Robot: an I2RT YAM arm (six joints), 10 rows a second.
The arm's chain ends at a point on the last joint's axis. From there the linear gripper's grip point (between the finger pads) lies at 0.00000 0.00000 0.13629 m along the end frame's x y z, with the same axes.
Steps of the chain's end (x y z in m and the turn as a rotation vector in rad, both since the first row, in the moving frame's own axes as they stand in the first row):
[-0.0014, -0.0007, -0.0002, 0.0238, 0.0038, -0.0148]
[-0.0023, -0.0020, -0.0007, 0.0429, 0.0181, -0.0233]
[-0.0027, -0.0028, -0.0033, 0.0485, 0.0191, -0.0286]
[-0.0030, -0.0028, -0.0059, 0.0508, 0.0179, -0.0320]
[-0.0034, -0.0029, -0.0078, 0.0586, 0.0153, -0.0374]
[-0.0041, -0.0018, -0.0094, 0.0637, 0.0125, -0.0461]
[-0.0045, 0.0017, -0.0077, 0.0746, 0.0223, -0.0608]
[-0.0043, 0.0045, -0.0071, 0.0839, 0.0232, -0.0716]
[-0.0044, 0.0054, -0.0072, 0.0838, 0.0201, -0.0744]
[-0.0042, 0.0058, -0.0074, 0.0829, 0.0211, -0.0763]
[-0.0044, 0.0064, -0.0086, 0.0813, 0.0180, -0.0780]
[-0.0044, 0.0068, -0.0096, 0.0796, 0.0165, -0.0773]
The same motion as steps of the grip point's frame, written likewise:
[-0.0009, -0.0039, -0.0002, 0.0238, 0.0038, -0.0148]
[0.0001, -0.0079, -0.0008, 0.0429, 0.0181, -0.0233]
[-0.0002, -0.0094, -0.0035, 0.0485, 0.0191, -0.0286]
[-0.0007, -0.0098, -0.0061, 0.0508, 0.0179, -0.0320]
[-0.0015, -0.0109, -0.0080, 0.0586, 0.0153, -0.0374]
[-0.0026, -0.0105, -0.0097, 0.0637, 0.0125, -0.0461]
[-0.0018, -0.0085, -0.0081, 0.0746, 0.0223, -0.0608]
[-0.0016, -0.0070, -0.0076, 0.0839, 0.0232, -0.0716]
[-0.0021, -0.0061, -0.0077, 0.0838, 0.0201, -0.0744]
[-0.0018, -0.0056, -0.0079, 0.0829, 0.0211, -0.0763]
[-0.0024, -0.0048, -0.0091, 0.0813, 0.0180, -0.0780]
[-0.0026, -0.0041, -0.0100, 0.0796, 0.0165, -0.0773]

